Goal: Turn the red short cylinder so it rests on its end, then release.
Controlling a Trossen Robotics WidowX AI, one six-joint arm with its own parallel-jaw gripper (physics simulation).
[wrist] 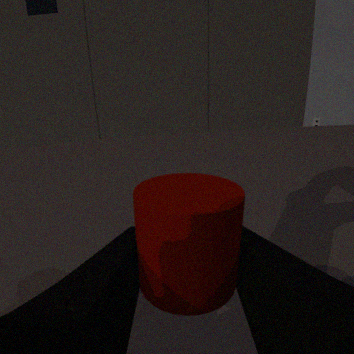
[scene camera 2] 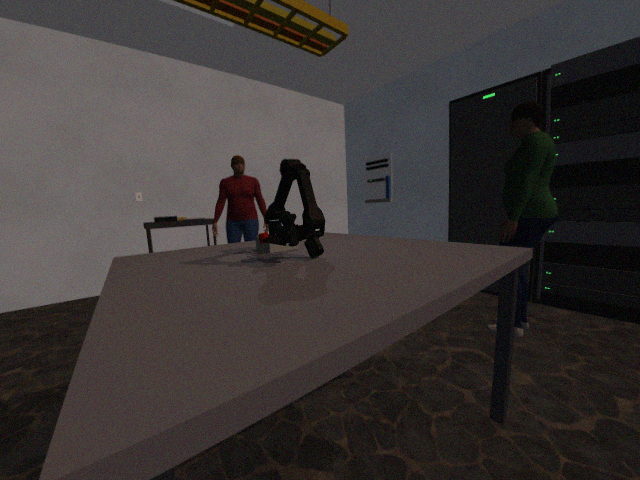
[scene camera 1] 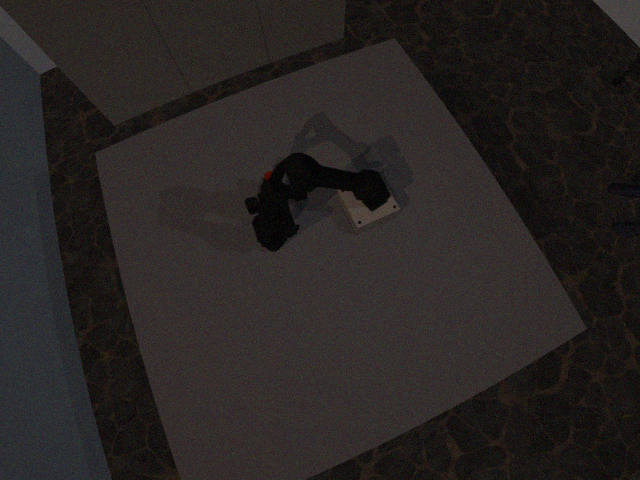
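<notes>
The red short cylinder (scene camera 1: 267,175) (scene camera 2: 264,237) (wrist: 189,245) is between the two black fingers of my gripper (wrist: 185,236). My gripper is shut on its curved side. In the wrist view the cylinder looks upright, with one flat end facing up and its axis near vertical. In scene camera 1 a small part of it shows beside the black arm, and the arm hides the rest. In scene camera 2 it shows low over the table, partly hidden by the arm. Its lower end shows between the fingers in the wrist view, but the gap to the table cannot be told.
The large grey table (scene camera 1: 336,335) (scene camera 2: 232,320) bears the arm and its pale base plate (scene camera 1: 368,218). Shadows of the arm lie on the table. A person in red (scene camera 2: 241,198) and a person in green (scene camera 2: 535,175) stand beyond the table. Dark server racks (scene camera 2: 485,170) stand at the right.
</notes>
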